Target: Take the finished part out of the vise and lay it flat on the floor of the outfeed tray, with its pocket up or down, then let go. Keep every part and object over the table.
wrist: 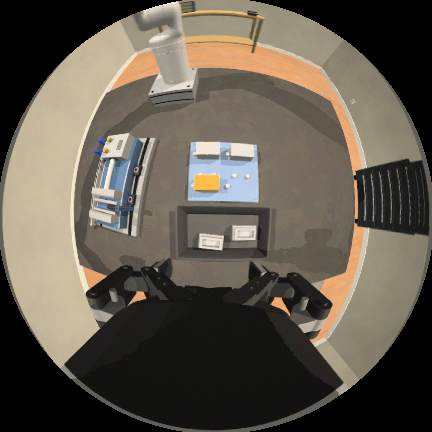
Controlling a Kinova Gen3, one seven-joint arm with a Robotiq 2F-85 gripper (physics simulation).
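Frame: origin at the arm's base, x ahead, y left, z up, level; centimetres.
Where they show: gripper, fingertip midpoint: (209,268); arm's base, link origin: (176,77).
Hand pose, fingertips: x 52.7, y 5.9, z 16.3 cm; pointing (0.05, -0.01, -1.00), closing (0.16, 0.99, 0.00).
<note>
Each offset is from my fingertips to the top centre of the thing. "spot": to the spot under its first point.
Two white parts with rectangular pockets lie in the dark outfeed tray @[spot: dx +1.3, dy +13.8, dz -20.4 cm] (265,232). One part @[dx +1.7, dy -0.5, dz -19.1 cm] (211,242) lies pocket up, slightly turned, near the tray's near wall, left of centre. The other part @[dx +0.5, dy +8.1, dz -19.1 cm] (244,233) lies pocket up toward the right wall. The two are apart. The vise @[dx -18.5, dy -27.1, dz -13.9 cm] (116,172), blue and grey, stands at the left; no part shows between its jaws, though its inside is seen at a slant. My gripper (209,268) is open, with nothing between the fingers, high above the table and on the near side of the tray in the view.
A light blue plate @[dx -16.6, dy +5.2, dz -23.0 cm] (245,194) behind the tray bears two pale blocks @[dx -22.1, dy +1.5, dz -19.4 cm] (207,149) @[dx -20.7, dy +10.3, dz -19.4 cm] (242,151), an orange block @[dx -13.0, dy +0.2, dz -19.4 cm] (206,183) and several small white pegs. The white robot base (173,90) stands at the back left. A wooden bench (220,14) stands beyond. A black slatted object (392,196) is at the right.
</note>
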